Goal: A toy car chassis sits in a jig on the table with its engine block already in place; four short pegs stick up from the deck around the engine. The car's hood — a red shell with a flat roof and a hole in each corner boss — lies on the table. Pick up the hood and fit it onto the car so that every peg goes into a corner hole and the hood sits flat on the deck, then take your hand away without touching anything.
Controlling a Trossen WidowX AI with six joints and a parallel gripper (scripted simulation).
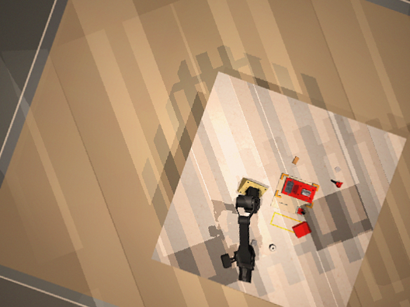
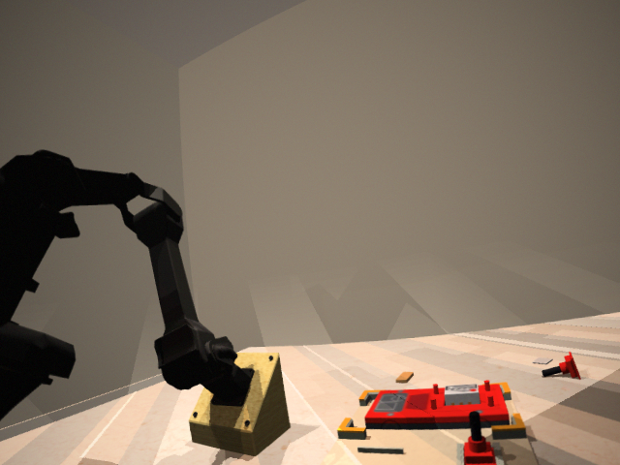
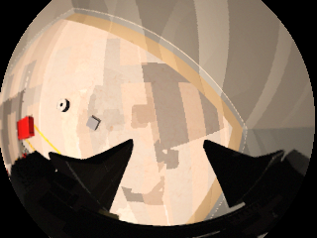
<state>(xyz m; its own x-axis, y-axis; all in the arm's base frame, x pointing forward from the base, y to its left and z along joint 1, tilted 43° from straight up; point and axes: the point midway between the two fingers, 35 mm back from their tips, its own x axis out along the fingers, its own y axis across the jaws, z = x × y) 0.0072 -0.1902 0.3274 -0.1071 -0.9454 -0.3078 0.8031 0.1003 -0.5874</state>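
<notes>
Now: the red hood 40 cm ahead of my gripper tip, 25 cm to the left of it and 14 cm below it. From my gripper tip the other things lie so: grey engine block (49 cm to the left, 34 cm ahead, 14 cm below).
</notes>
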